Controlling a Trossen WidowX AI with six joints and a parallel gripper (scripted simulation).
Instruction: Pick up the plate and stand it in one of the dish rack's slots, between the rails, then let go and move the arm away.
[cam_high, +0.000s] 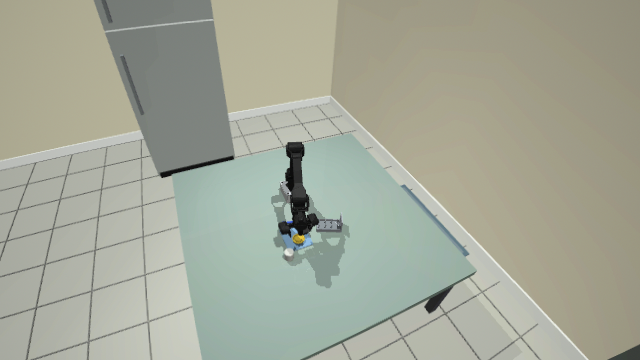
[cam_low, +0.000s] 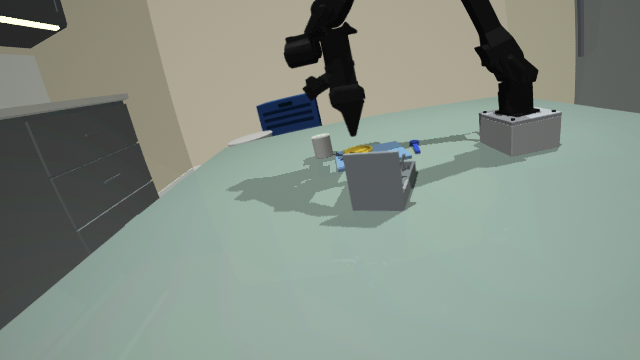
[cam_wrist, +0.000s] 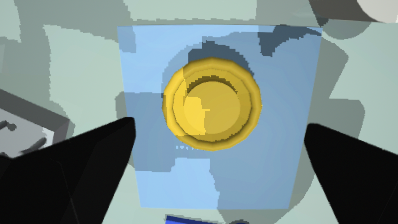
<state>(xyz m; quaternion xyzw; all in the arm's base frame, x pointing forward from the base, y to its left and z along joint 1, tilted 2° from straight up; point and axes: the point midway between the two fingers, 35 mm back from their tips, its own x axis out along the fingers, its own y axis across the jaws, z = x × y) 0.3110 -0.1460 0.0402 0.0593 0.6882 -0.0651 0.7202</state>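
The yellow plate is 4 cm below my gripper tip and 1 cm behind it. The rest, counted from my gripper tip: grey dish rack 19 cm to the left, 4 cm below; small blue utensil 14 cm behind, 6 cm below, 1 cm to the left; white cup 9 cm to the right, 6 cm ahead, 4 cm below.
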